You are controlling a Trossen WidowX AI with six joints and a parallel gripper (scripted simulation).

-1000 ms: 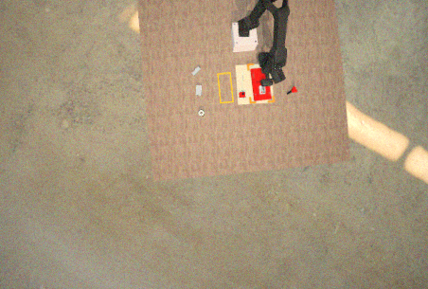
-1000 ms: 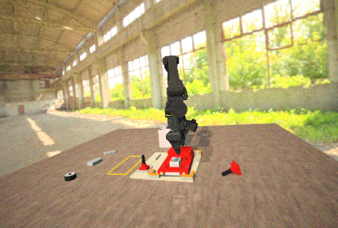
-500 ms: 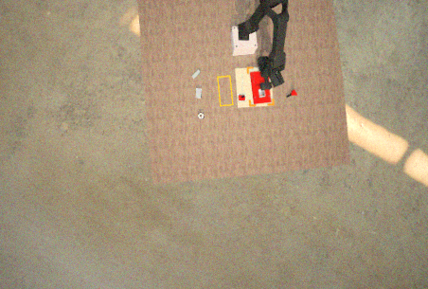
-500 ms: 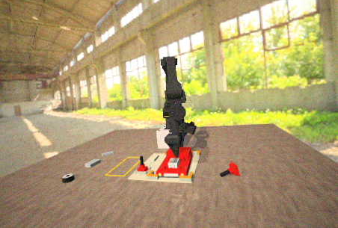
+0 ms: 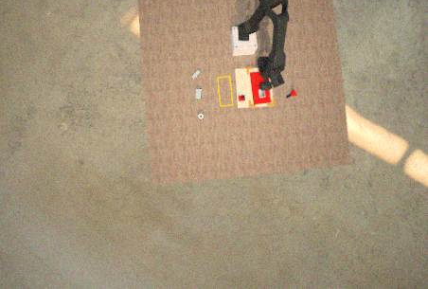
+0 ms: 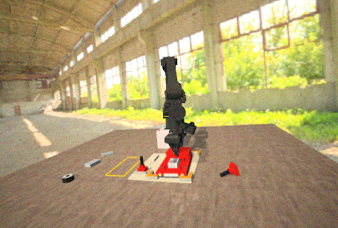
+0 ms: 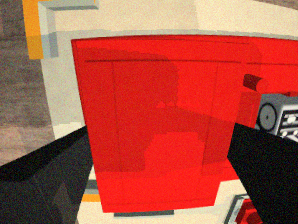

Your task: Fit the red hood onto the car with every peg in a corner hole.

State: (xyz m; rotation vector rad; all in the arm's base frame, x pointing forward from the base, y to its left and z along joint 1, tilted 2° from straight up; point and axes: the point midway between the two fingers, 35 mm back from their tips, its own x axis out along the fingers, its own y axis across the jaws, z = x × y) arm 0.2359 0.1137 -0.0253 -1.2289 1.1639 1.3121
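The engine block lies 90 mm ahead of my gripper tip, 10 mm to the left of it and 10 mm below it. Also, from my gripper tip: red hood: 10 mm above.
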